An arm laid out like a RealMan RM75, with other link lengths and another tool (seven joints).
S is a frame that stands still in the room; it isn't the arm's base.
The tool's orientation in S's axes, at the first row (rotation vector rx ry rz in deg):
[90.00, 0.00, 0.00]
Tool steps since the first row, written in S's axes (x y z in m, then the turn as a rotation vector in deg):
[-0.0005, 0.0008, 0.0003, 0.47, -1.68, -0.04]
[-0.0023, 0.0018, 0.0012, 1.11, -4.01, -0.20]
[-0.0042, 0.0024, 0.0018, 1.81, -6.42, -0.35]
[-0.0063, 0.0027, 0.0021, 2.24, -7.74, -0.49]
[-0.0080, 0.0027, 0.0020, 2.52, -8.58, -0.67]
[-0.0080, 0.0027, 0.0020, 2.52, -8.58, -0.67]
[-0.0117, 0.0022, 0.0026, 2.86, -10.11, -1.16]
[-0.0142, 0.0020, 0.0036, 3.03, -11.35, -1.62]
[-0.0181, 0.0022, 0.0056, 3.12, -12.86, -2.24]
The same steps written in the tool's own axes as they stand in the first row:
[-0.0005, 0.0003, -0.0008, 0.47, -0.04, 1.68]
[-0.0023, 0.0012, -0.0018, 1.11, -0.20, 4.01]
[-0.0042, 0.0018, -0.0024, 1.81, -0.35, 6.42]
[-0.0063, 0.0021, -0.0027, 2.24, -0.49, 7.74]
[-0.0080, 0.0020, -0.0027, 2.52, -0.67, 8.58]
[-0.0080, 0.0020, -0.0027, 2.52, -0.67, 8.58]
[-0.0117, 0.0026, -0.0022, 2.86, -1.16, 10.11]
[-0.0142, 0.0036, -0.0020, 3.03, -1.62, 11.35]
[-0.0181, 0.0056, -0.0022, 3.12, -2.24, 12.86]

